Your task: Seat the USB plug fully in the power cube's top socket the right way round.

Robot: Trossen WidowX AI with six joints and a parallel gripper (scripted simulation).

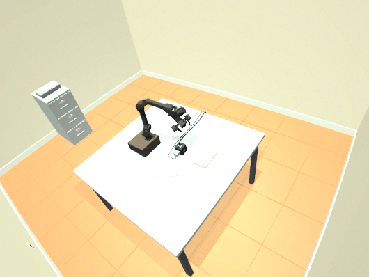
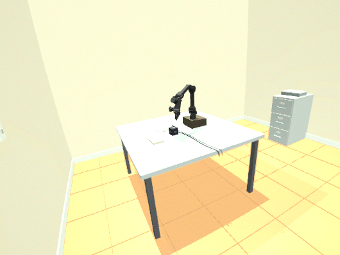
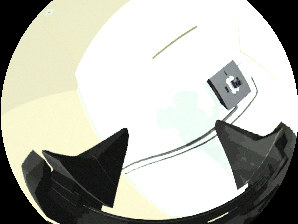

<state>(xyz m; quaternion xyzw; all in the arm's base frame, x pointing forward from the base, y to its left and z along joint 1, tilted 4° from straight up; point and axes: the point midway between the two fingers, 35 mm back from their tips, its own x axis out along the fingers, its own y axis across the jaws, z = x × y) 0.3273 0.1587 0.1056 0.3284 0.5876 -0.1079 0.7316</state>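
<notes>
My gripper tip is 11 cm to the left of the USB plug, 10 cm above it and 2 cm past it.
</notes>
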